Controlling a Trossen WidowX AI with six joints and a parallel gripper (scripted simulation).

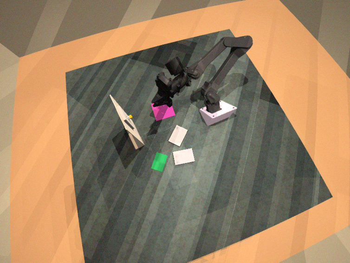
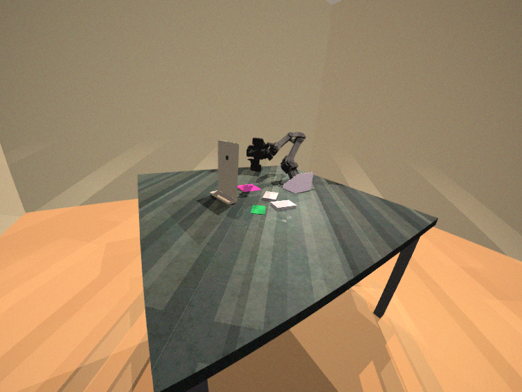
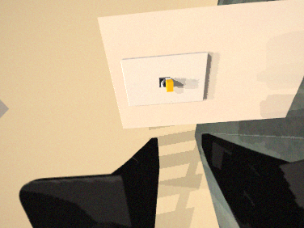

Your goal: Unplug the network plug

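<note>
Right now the network plug is 12 cm ahead of my gripper tip and 1 cm to the left of it. Round my gripper tip: magenta marked square (20 cm below, 6 cm to the right, 6 cm behind); upright panel (14 cm ahead, 8 cm below, 1 cm to the left).
</note>
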